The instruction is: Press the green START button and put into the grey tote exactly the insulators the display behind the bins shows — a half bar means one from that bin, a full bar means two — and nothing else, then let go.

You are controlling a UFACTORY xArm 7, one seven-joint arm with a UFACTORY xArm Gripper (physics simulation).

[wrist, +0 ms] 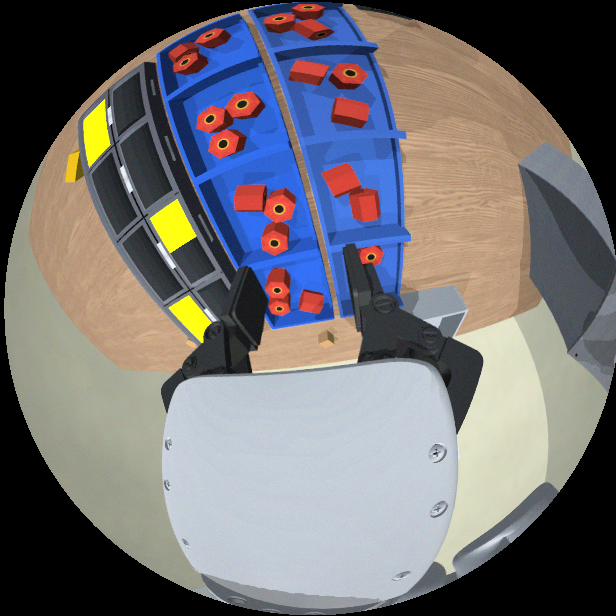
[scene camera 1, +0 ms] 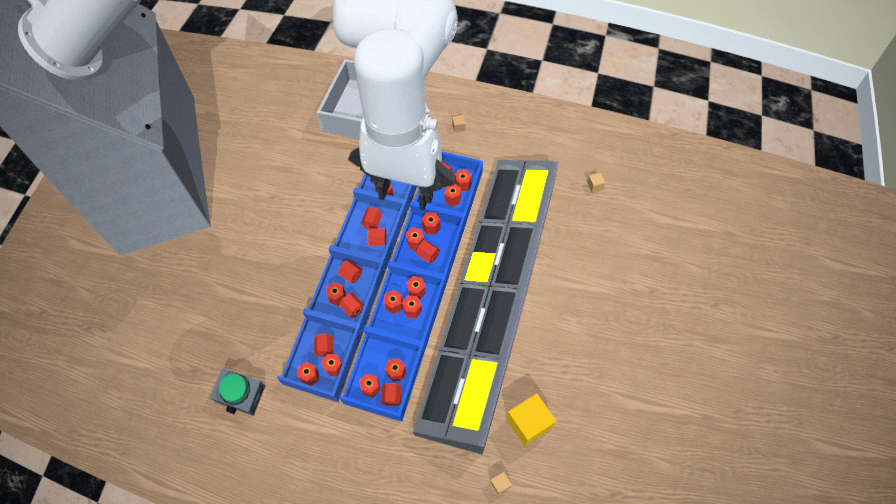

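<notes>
Two rows of blue bins (scene camera 1: pixel 388 275) hold red hexagonal insulators (scene camera 1: pixel 422 238). My gripper (scene camera 1: pixel 402 194) is open and empty, hovering low over the far end of the bins, its fingers astride the divider between the two rows; it also shows in the wrist view (wrist: pixel 298 270). The display (scene camera 1: pixel 485 300) beside the bins shows a full yellow bar at its far end (scene camera 1: pixel 529 195), a half bar (scene camera 1: pixel 479 266) in the second cell, and a full bar at the near end (scene camera 1: pixel 474 393). The grey tote (scene camera 1: pixel 341 103) stands behind my arm, partly hidden. The green START button (scene camera 1: pixel 233 388) sits near the front left.
A grey robot pedestal (scene camera 1: pixel 100 125) stands at the left. A yellow cube (scene camera 1: pixel 530 418) lies by the display's near end. Small tan cubes lie at the far middle (scene camera 1: pixel 458 122), at the right (scene camera 1: pixel 595 181) and near the front edge (scene camera 1: pixel 500 482).
</notes>
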